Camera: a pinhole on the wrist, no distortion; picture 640 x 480 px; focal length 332.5 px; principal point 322.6 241.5 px. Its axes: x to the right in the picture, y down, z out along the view. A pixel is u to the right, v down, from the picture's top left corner.
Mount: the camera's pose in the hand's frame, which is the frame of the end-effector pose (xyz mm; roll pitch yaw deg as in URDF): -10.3 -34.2 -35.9 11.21 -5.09 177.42
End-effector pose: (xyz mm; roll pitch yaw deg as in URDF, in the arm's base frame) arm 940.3 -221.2 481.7 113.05 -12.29 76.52
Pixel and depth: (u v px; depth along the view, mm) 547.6 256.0 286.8
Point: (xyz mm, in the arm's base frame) 1147.1 -428.7 358.3
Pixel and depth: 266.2 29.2 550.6
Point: 1500.2 -256.3 719.3
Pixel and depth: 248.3 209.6 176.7
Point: 1074.5 -198.5 454.7
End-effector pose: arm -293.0 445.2 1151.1 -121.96 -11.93 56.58
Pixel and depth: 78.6 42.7 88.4
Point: -263.8 512.3 1120.3
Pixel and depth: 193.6 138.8 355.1
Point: -312.1 714.4 929.3
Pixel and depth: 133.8 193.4 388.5
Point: -316.6 810.3 969.6
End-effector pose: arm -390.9 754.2 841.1 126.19 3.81 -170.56
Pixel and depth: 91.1 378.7 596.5
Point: -862.4 1024.0 336.9
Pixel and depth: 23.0 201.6 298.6
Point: -701.3 914.1 726.2
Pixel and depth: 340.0 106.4 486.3
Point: -482.6 1220.5 806.4
